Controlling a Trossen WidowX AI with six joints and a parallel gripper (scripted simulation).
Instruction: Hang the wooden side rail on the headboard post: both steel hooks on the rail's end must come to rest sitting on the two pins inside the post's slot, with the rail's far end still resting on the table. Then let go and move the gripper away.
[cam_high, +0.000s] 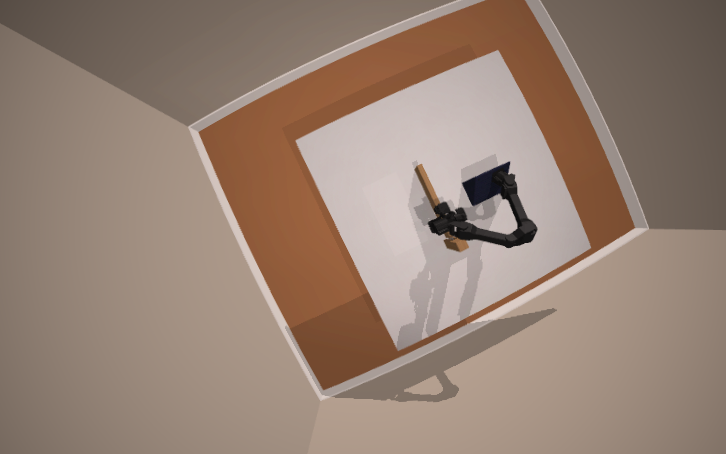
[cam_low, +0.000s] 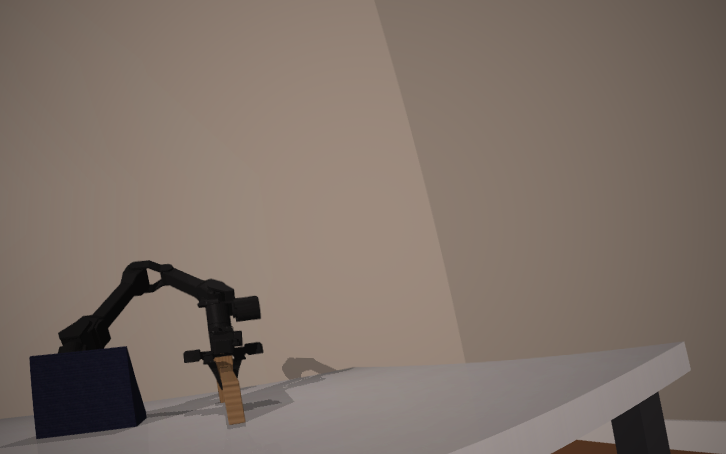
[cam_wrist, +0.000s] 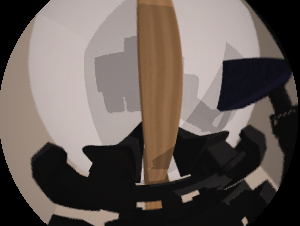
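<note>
Now: the headboard post 130 mm to the left of my gripper tip and 40 mm above it.
</note>
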